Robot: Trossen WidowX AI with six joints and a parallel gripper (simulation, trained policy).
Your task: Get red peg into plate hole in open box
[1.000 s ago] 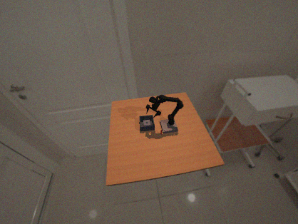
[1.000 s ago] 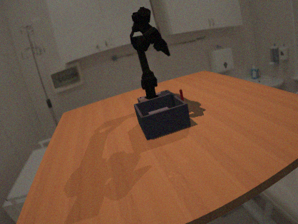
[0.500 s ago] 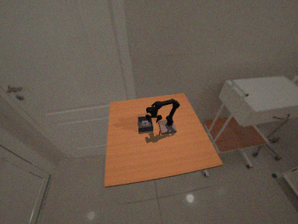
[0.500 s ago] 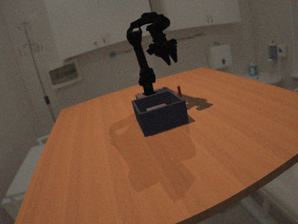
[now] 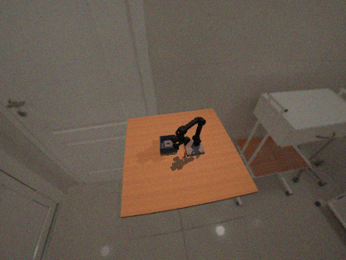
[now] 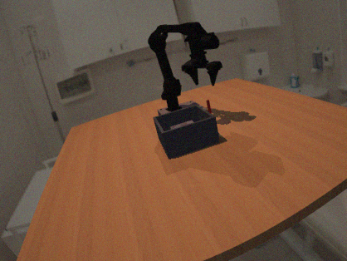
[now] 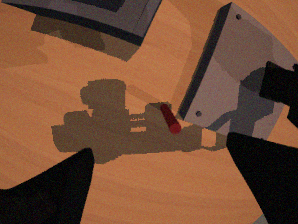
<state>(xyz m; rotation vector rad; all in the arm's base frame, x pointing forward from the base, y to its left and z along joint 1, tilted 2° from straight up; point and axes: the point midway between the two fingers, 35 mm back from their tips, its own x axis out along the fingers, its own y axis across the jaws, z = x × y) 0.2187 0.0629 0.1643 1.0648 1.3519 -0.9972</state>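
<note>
The red peg lies 120 mm below my gripper tip, 30 mm behind it and 20 mm to the left of it. Also, from my gripper tip: dark blue box (190 mm to the right, 130 mm below, 90 mm ahead); plate (190 mm to the right, 110 mm below, 90 mm ahead).
</note>
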